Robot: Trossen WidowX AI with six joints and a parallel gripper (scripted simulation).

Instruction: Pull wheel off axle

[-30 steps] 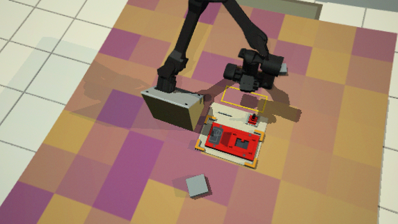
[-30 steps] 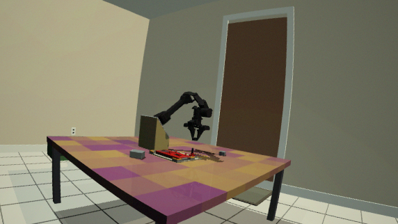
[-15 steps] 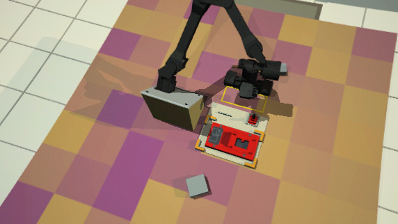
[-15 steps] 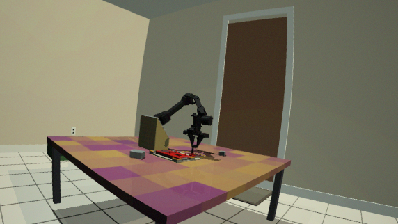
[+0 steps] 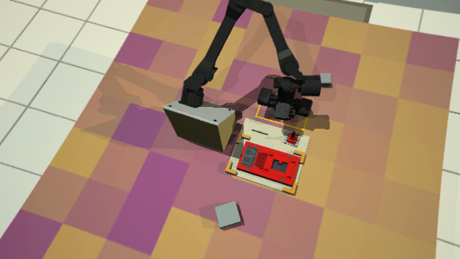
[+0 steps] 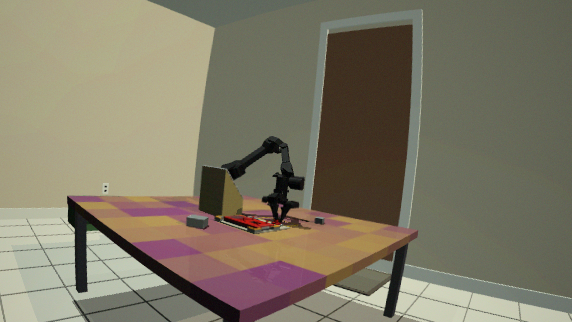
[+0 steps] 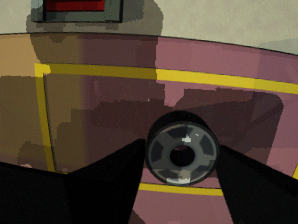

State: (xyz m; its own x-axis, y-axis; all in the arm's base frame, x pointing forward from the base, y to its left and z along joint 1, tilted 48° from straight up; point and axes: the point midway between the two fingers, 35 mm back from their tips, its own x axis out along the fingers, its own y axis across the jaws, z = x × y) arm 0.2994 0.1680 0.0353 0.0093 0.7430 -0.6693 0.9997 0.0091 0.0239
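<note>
My gripper tip is right at the dark wheel. The rest, counted from my gripper tip: thin rod: 2 cm behind, 15 cm to the left, 1 cm below; then grey cube: 6 cm behind, 43 cm to the right, 1 cm above.
</note>
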